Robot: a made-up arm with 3 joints. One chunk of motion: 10 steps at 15 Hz.
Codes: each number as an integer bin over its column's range. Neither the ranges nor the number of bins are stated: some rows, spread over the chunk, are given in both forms.
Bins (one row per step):
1: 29 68 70 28 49 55
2: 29 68 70 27 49 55
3: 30 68 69 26 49 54
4: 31 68 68 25 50 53
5: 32 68 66 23 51 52
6: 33 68 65 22 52 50
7: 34 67 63 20 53 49
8: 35 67 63 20 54 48
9: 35 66 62 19 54 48
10: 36 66 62 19 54 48
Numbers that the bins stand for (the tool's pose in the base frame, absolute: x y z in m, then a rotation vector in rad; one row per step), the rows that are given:
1: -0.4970 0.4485 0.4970 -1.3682 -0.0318 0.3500
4: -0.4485 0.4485 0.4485 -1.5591 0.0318 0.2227
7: -0.3758 0.4242 0.3273 -1.8773 0.2227 -0.0318
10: -0.3273 0.4000 0.3030 -1.9409 0.2864 -0.0955
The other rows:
2: -0.4970 0.4485 0.4970 -1.4318 -0.0318 0.3500
3: -0.4727 0.4485 0.4727 -1.4955 -0.0318 0.2864
5: -0.4242 0.4485 0.4000 -1.6864 0.0955 0.1591
6: -0.4000 0.4485 0.3758 -1.7500 0.1591 0.0318
8: -0.3515 0.4242 0.3273 -1.8773 0.2864 -0.0955
9: -0.3515 0.4000 0.3030 -1.9409 0.2864 -0.0955

